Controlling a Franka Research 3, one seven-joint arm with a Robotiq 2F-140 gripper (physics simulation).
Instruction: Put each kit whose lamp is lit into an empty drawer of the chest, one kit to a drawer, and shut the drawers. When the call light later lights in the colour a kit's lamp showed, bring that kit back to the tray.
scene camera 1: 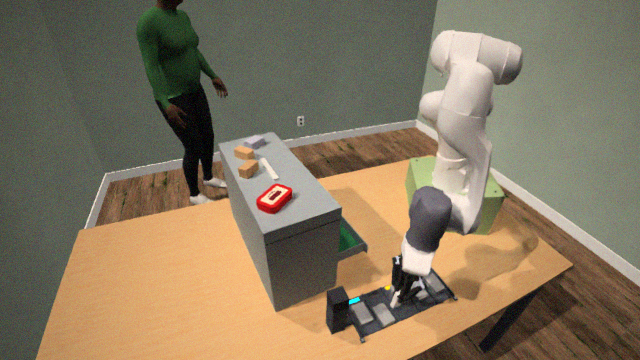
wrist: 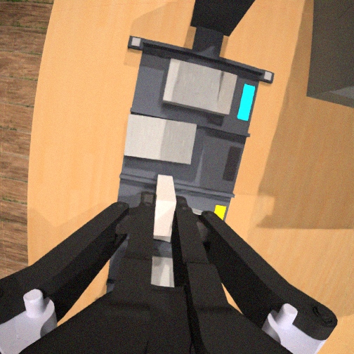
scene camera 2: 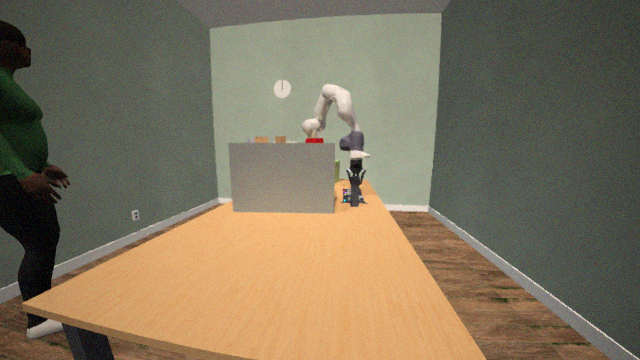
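Note:
My gripper [scene camera 1: 396, 300] [wrist: 163, 188] is shut over the middle of the dark tray [scene camera 1: 370, 330] [wrist: 134, 95]; its pale tips show together between the black links. A grey kit [scene camera 1: 362, 313] [wrist: 200, 87] lies in the end slot beside a lit cyan lamp [scene camera 1: 354, 300] [wrist: 246, 102]. Another grey kit [scene camera 1: 383, 314] [wrist: 160, 139] lies in the second slot; its lamp [wrist: 231, 163] is dark. A yellow lamp [scene camera 1: 387, 288] [wrist: 220, 211] is lit at the third slot, largely hidden by my fingers. The grey chest [scene camera 1: 302, 270] [scene camera 2: 282, 177] has a green-lined drawer [scene camera 1: 350, 240] open.
A black post [scene camera 1: 337, 310] [scene camera 2: 354, 195] stands at the tray's end; its lamp face is not visible. On the chest lie a red box [scene camera 1: 274, 198] [scene camera 2: 314, 141], orange blocks [scene camera 1: 248, 169], a white strip [scene camera 1: 269, 169] and a lilac block [scene camera 1: 254, 142]. A person [scene camera 1: 172, 55] stands behind.

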